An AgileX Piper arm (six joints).
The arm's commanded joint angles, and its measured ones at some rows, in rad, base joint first. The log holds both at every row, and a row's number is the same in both.
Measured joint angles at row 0: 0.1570, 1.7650, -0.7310, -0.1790, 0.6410, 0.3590
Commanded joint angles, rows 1 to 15: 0.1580, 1.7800, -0.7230, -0.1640, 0.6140, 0.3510; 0.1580, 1.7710, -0.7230, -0.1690, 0.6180, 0.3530; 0.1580, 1.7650, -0.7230, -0.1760, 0.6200, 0.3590; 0.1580, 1.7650, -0.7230, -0.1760, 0.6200, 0.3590; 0.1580, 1.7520, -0.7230, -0.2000, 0.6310, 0.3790; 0.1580, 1.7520, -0.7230, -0.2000, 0.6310, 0.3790; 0.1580, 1.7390, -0.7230, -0.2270, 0.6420, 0.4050; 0.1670, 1.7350, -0.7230, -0.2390, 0.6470, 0.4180; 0.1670, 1.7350, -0.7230, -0.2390, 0.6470, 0.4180; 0.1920, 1.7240, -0.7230, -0.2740, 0.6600, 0.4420; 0.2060, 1.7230, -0.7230, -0.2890, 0.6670, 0.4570; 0.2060, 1.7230, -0.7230, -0.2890, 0.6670, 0.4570; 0.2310, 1.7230, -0.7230, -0.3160, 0.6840, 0.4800; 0.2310, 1.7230, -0.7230, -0.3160, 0.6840, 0.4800; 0.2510, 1.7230, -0.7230, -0.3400, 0.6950, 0.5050
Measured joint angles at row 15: 0.2240, 1.7300, -0.7300, -0.3030, 0.6830, 0.4680
